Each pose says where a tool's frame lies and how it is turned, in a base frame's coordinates. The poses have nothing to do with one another.
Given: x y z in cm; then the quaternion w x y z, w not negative.
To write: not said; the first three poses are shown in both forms.
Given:
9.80, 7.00, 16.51, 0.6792, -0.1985, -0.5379, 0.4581
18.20, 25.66, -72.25, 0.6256, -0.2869, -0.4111, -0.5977
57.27, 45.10, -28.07, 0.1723, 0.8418, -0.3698, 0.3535
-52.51, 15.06, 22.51, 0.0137, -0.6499, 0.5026, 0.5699
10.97, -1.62, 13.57, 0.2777, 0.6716, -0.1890, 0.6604
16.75, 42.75, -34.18, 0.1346, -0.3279, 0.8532, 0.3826
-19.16, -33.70, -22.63, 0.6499, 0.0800, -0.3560, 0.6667
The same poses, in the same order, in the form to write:
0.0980, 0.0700, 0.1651, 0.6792, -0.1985, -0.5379, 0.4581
0.1820, 0.2566, -0.7225, 0.6256, -0.2869, -0.4111, -0.5977
0.5727, 0.4510, -0.2807, 0.1723, 0.8418, -0.3698, 0.3535
-0.5251, 0.1506, 0.2251, 0.0137, -0.6499, 0.5026, 0.5699
0.1097, -0.0162, 0.1357, 0.2777, 0.6716, -0.1890, 0.6604
0.1675, 0.4275, -0.3418, 0.1346, -0.3279, 0.8532, 0.3826
-0.1916, -0.3370, -0.2263, 0.6499, 0.0800, -0.3560, 0.6667

